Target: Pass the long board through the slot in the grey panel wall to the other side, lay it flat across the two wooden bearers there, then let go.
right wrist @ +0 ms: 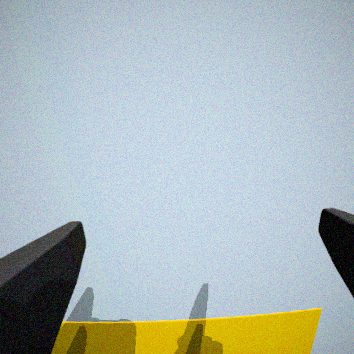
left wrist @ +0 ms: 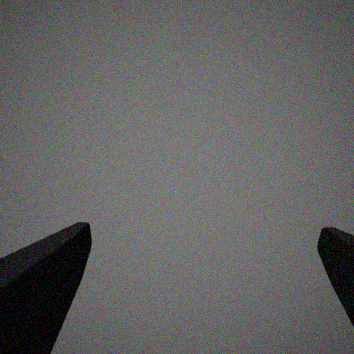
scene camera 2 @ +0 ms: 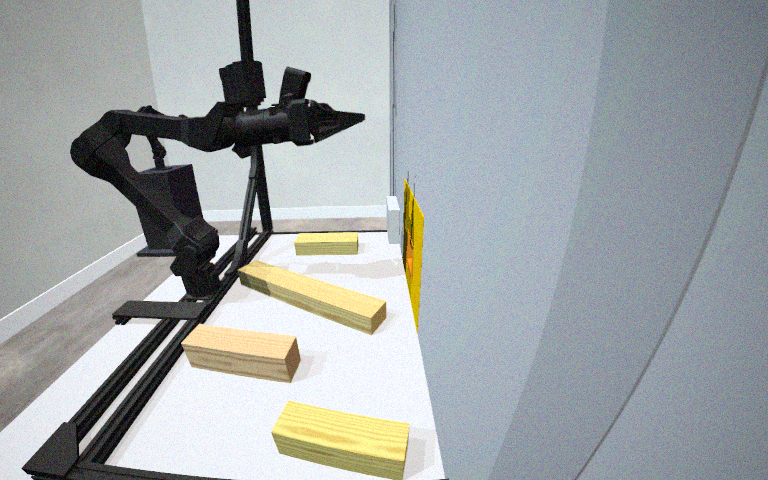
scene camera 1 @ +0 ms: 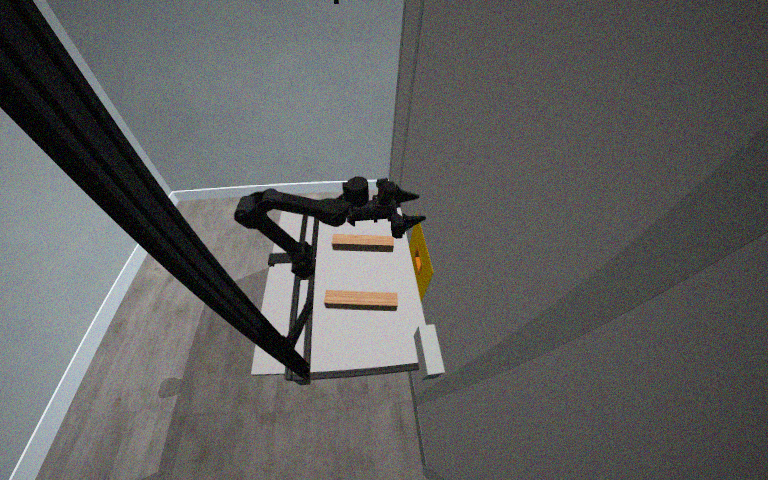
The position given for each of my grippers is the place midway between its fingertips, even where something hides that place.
My left gripper (scene camera 1: 422, 206) is open, with nothing in its grasp. My right gripper (scene camera 2: 364, 117) is open and holds nothing. Further things: a grey panel wall (left wrist: 203, 150).
My left gripper is seen too in the left wrist view (left wrist: 206, 236). My right gripper also shows in the right wrist view (right wrist: 203, 226).
